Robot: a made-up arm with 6 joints. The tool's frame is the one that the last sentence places.
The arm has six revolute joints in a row. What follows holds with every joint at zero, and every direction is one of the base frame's. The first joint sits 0.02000 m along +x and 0.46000 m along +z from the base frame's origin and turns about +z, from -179.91 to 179.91 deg. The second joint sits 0.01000 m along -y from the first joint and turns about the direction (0, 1, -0.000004), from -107.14 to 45.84 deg. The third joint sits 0.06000 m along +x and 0.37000 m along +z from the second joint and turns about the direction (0, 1, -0.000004), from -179.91 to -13.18 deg. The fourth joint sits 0.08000 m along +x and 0.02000 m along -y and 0.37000 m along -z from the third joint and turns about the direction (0, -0.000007, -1), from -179.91 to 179.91 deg. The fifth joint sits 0.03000 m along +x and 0.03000 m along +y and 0.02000 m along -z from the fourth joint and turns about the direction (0, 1, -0.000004), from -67.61 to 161.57 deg. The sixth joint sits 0.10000 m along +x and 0.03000 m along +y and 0.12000 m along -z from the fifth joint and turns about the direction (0, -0.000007, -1), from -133.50 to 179.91 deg. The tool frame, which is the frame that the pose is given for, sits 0.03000 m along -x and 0.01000 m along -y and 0.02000 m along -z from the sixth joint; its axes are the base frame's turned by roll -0.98, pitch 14.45 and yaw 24.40 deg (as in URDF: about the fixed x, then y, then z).
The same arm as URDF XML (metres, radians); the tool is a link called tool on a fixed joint. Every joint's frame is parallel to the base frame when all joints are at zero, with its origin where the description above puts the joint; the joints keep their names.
<robot name="arm">
  <joint name="joint 1" type="revolute">
    <parent link="base_link"/>
    <child link="link1"/>
    <origin xyz="0.02 0 0.46"/>
    <axis xyz="0 0 1"/>
    <limit lower="-3.14" upper="3.14"/>
  </joint>
  <joint name="joint 2" type="revolute">
    <parent link="link1"/>
    <child link="link2"/>
    <origin xyz="0 -0.01 0"/>
    <axis xyz="0 1 0"/>
    <limit lower="-1.8699" upper="0.8001"/>
  </joint>
  <joint name="joint 3" type="revolute">
    <parent link="link2"/>
    <child link="link3"/>
    <origin xyz="0.06 0 0.37"/>
    <axis xyz="0 1 0"/>
    <limit lower="-3.14" upper="-0.23"/>
  </joint>
  <joint name="joint 4" type="revolute">
    <parent link="link3"/>
    <child link="link4"/>
    <origin xyz="0.08 -0.02 -0.37"/>
    <axis xyz="0 0 -1"/>
    <limit lower="-3.14" upper="3.14"/>
  </joint>
  <joint name="joint 5" type="revolute">
    <parent link="link4"/>
    <child link="link5"/>
    <origin xyz="0.03 0.03 -0.02"/>
    <axis xyz="0 1 0"/>
    <limit lower="-1.18" upper="2.8199"/>
  </joint>
  <joint name="joint 6" type="revolute">
    <parent link="link5"/>
    <child link="link6"/>
    <origin xyz="0.1 0.03 -0.12"/>
    <axis xyz="0 0 -1"/>
    <limit lower="-2.33" upper="3.14"/>
  </joint>
  <joint name="tool_fixed" type="fixed">
    <parent link="link6"/>
    <child link="tool"/>
    <origin xyz="-0.03 -0.01 -0.02" rpy="-0.0171 0.2522 0.4259"/>
  </joint>
  <link name="base_link"/>
  <link name="link1"/>
  <link name="link2"/>
  <link name="link3"/>
  <link name="link4"/>
  <link name="link5"/>
  <link name="link6"/>
  <link name="tool"/>
</robot>

